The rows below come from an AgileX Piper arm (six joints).
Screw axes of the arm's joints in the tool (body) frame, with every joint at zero. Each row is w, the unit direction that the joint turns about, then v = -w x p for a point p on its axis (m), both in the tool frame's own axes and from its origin. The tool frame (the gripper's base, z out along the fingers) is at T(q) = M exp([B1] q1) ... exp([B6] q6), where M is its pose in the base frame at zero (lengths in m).
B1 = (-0.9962, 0, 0.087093, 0, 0.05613, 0)
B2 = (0, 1, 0, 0.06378, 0, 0.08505)
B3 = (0, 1, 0, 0.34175, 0, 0.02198)
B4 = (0, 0, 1, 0, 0, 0)
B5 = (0, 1, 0, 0.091, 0, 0)
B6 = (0, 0, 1, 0, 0, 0)
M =
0.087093 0 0.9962 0.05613
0 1 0 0
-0.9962 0 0.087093 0.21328
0 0 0 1
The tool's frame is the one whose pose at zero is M.
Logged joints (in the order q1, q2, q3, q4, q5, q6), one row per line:
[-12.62, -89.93, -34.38, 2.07, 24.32, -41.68]
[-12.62, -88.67, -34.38, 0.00, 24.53, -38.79]
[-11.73, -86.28, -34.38, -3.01, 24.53, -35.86]
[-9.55, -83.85, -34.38, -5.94, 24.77, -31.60]
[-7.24, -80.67, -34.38, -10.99, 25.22, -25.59]
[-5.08, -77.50, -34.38, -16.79, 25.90, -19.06]
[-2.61, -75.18, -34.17, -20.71, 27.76, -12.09]
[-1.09, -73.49, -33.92, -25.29, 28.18, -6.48]
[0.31, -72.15, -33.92, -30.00, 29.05, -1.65]
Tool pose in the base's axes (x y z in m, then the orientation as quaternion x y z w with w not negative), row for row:
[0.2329, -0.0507, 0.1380, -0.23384, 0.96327, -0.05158, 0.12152]
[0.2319, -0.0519, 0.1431, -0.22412, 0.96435, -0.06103, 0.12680]
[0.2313, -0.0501, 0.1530, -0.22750, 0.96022, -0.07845, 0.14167]
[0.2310, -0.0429, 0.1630, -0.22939, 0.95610, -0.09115, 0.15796]
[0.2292, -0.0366, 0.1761, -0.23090, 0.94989, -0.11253, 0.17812]
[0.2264, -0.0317, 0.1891, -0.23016, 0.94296, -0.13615, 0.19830]
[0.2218, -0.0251, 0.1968, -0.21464, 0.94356, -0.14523, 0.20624]
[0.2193, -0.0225, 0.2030, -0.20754, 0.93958, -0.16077, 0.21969]
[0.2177, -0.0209, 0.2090, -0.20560, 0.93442, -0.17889, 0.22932]
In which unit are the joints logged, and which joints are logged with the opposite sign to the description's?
The joints are logged in degrees. Opposite sign: q2.
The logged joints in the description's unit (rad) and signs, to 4 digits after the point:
[-0.2203, 1.5696, -0.6000, 0.0361, 0.4245, -0.7275]
[-0.2203, 1.5476, -0.6000, 0.0000, 0.4281, -0.6770]
[-0.2047, 1.5059, -0.6000, -0.0525, 0.4281, -0.6259]
[-0.1667, 1.4635, -0.6000, -0.1037, 0.4323, -0.5515]
[-0.1264, 1.4080, -0.6000, -0.1918, 0.4402, -0.4466]
[-0.0887, 1.3526, -0.6000, -0.2930, 0.4520, -0.3327]
[-0.0456, 1.3121, -0.5964, -0.3615, 0.4845, -0.2110]
[-0.0190, 1.2826, -0.5920, -0.4414, 0.4918, -0.1131]
[0.0054, 1.2593, -0.5920, -0.5236, 0.5070, -0.0288]

